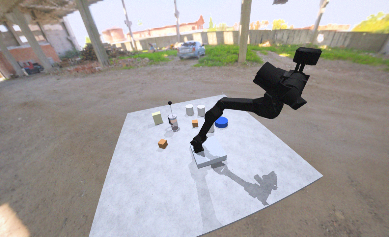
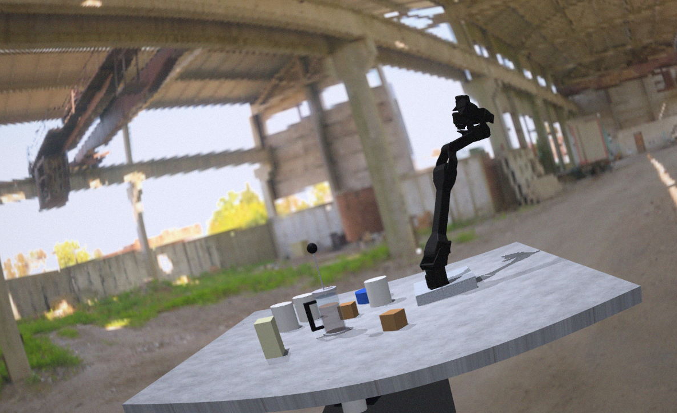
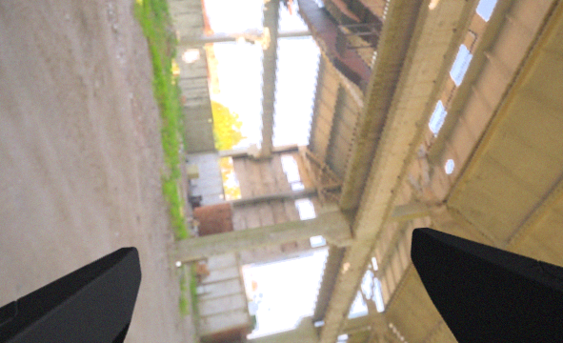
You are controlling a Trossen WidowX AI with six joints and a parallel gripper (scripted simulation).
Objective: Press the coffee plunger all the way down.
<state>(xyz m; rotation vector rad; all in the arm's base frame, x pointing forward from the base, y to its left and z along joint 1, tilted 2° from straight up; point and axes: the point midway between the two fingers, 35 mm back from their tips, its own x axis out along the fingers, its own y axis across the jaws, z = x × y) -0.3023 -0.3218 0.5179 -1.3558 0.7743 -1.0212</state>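
The coffee press is 63 cm ahead of my gripper tip, 45 cm to the left of it and 45 cm below it. Also, from my gripper tip: pale yellow block (79 cm ahead, 57 cm to the left, 53 cm below); then blue disc (50 cm ahead, 2 cm to the left, 56 cm below).
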